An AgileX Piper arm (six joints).
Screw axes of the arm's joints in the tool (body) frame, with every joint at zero. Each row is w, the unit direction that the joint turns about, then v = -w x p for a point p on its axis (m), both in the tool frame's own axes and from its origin. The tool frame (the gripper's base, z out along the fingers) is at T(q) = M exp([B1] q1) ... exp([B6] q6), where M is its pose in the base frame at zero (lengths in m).
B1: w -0.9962 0 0.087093 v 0 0.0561 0
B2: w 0 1 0 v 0.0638 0 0.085
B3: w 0 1 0 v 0.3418 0 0.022
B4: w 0 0 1 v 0 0 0
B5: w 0 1 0 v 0.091 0 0
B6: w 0 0 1 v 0 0 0
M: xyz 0.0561 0 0.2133 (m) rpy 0 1.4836 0 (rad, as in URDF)
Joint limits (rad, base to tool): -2.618..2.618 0..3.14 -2.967..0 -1.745..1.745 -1.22..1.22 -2.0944..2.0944
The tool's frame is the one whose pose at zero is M.
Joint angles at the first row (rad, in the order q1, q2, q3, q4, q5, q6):
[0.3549, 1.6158, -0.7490, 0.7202, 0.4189, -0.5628]
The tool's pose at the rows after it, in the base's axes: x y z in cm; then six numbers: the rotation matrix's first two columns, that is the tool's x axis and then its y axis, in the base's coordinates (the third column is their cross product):
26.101, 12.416, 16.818, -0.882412, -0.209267, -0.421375, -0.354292, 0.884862, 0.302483
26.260, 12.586, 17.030, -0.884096, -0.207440, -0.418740, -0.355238, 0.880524, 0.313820
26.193, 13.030, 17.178, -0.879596, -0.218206, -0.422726, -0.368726, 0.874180, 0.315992
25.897, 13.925, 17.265, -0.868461, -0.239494, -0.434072, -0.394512, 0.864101, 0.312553
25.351, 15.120, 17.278, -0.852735, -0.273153, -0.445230, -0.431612, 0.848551, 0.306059
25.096, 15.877, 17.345, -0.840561, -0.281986, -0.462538, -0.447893, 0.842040, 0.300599
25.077, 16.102, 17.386, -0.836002, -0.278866, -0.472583, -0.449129, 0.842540, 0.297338
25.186, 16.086, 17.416, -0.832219, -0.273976, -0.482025, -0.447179, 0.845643, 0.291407
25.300, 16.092, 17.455, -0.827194, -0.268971, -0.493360, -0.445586, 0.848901, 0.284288
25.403, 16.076, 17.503, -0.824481, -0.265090, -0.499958, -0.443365, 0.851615, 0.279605
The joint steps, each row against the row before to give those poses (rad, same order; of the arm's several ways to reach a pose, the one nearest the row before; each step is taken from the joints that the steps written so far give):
[0.0000, 0.0023, -0.0191, 0.0071, 0.0203, 0.0000]
[0.0000, 0.0025, -0.0126, 0.0066, 0.0155, 0.0000]
[0.0145, 0.0000, -0.0062, 0.0021, 0.0020, 0.0000]
[0.0344, 0.0000, -0.0023, 0.0038, -0.0134, 0.0000]
[0.0478, 0.0007, 0.0000, 0.0015, -0.0168, 0.0000]
[0.0309, 0.0000, 0.0000, 0.0085, -0.0256, 0.0000]
[0.0097, 0.0000, 0.0000, 0.0039, -0.0157, 0.0020]
[0.0004, 0.0000, 0.0000, 0.0001, -0.0135, 0.0000]
[0.0016, 0.0000, 0.0000, -0.0001, -0.0162, 0.0000]
[-0.0001, 0.0000, -0.0013, -0.0043, -0.0090, 0.0047]

